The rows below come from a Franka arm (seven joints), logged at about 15 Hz.
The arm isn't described. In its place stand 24 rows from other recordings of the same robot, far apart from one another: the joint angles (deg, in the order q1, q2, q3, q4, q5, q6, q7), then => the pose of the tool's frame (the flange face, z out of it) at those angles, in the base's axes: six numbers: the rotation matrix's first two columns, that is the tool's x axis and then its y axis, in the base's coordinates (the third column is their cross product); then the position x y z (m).
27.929 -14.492 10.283 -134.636 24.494 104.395 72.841 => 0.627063, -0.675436, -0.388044, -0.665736, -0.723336, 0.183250, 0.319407, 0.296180, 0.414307
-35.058 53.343 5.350 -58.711 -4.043 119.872 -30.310 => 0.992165, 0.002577, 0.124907, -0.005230, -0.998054, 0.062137, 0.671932, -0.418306, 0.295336
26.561 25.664 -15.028 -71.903 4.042 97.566 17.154 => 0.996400, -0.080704, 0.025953, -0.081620, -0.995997, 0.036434, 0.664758, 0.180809, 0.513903
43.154 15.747 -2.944 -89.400 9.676 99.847 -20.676 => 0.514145, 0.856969, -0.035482, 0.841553, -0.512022, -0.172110, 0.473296, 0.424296, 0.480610
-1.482 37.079 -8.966 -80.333 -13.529 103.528 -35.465 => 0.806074, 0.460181, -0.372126, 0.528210, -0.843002, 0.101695, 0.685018, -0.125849, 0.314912
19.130 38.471 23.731 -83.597 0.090 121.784 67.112 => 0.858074, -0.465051, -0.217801, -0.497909, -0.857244, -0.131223, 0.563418, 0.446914, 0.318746
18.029 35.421 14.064 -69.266 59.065 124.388 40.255 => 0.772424, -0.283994, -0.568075, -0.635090, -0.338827, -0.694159, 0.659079, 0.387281, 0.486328
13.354 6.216 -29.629 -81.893 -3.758 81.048 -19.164 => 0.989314, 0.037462, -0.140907, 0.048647, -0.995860, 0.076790, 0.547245, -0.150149, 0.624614
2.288 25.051 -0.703 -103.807 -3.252 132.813 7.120 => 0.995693, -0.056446, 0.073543, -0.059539, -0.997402, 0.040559, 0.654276, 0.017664, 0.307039
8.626 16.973 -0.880 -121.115 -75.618 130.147 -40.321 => -0.072171, 0.629458, -0.773675, 0.919081, 0.343265, 0.193544, 0.573463, 0.053640, 0.275074
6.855 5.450 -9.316 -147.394 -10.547 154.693 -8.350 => 0.963869, 0.266213, 0.009367, 0.263941, -0.959206, 0.101285, 0.451626, -0.014445, 0.231834
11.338 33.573 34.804 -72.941 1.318 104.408 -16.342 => 0.557930, 0.818212, 0.138718, 0.809054, -0.499053, -0.310449, 0.560173, 0.437740, 0.466094
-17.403 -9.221 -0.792 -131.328 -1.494 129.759 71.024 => 0.025222, -0.997755, 0.062036, -0.992326, -0.032503, -0.119305, 0.476066, -0.157320, 0.429591
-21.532 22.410 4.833 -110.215 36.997 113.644 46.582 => 0.089880, -0.787852, -0.609271, -0.995725, -0.084148, -0.038077, 0.577749, -0.135898, 0.275817
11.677 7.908 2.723 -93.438 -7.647 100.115 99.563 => 0.107942, -0.986135, 0.126041, -0.994086, -0.108583, 0.001793, 0.588118, 0.137031, 0.531915
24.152 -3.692 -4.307 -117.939 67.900 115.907 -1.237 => 0.976755, -0.067925, -0.203314, -0.210604, -0.480872, -0.851122, 0.501168, 0.237044, 0.499805
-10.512 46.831 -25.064 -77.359 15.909 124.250 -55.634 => 0.943830, 0.329973, -0.017403, 0.329895, -0.937984, 0.106563, 0.651093, -0.359621, 0.272140
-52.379 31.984 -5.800 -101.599 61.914 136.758 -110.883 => 0.757720, 0.123326, 0.640820, 0.124256, -0.991281, 0.043849, 0.365105, -0.561461, 0.255144
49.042 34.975 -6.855 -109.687 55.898 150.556 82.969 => 0.040128, -0.893852, -0.446563, -0.998631, -0.050888, 0.012122, 0.477535, 0.409877, 0.179444
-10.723 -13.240 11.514 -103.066 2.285 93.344 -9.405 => 0.983526, 0.172146, 0.055159, 0.171569, -0.985057, 0.015067, 0.487290, 0.022261, 0.639151
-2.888 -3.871 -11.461 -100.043 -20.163 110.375 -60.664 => 0.645162, 0.743084, -0.177742, 0.745879, -0.562114, 0.357341, 0.539613, -0.166481, 0.615587
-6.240 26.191 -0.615 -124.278 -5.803 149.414 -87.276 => 0.077729, 0.995429, -0.055486, 0.996717, -0.078853, -0.018360, 0.556713, -0.064873, 0.178041
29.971 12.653 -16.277 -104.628 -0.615 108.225 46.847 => 0.837310, -0.544433, -0.050049, -0.531727, -0.832213, 0.157127, 0.579428, 0.149024, 0.406104
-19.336 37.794 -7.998 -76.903 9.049 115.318 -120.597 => -0.021190, 0.998894, 0.041977, 0.998849, 0.019345, 0.043893, 0.663836, -0.307692, 0.343914
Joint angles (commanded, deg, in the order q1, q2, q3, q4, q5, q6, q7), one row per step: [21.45 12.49 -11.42 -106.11 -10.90 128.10 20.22]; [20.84 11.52 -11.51 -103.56 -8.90 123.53 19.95]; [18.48 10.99 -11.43 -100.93 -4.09 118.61 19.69]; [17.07 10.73 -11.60 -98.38 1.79 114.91 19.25]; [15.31 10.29 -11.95 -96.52 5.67 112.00 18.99]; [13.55 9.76 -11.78 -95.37 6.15 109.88 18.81]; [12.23 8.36 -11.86 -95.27 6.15 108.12 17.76]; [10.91 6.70 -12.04 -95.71 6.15 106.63 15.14]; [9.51 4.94 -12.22 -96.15 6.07 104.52 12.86]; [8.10 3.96 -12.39 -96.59 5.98 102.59 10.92]
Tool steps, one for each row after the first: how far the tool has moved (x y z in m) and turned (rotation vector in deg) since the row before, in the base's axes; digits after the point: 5 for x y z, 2 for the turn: [0.00075 -0.00805 0.02373 1.37 1.23 -2.11]; [0.00170 -0.02217 0.01886 3.99 2.29 -4.52]; [0.00124 -0.01112 0.01785 5.33 1.44 -3.29]; [0.00013 -0.01805 0.01585 3.70 0.86 -2.88]; [-0.00155 -0.01661 0.01188 0.62 0.47 -1.37]; [-0.00664 -0.01583 0.01281 0.22 0.21 -0.23]; [-0.00876 -0.01689 0.01122 0.14 0.10 1.21]; [-0.01096 -0.01733 0.01094 0.18 0.63 0.87]; [-0.00845 -0.01643 0.00310 0.12 1.23 0.53]
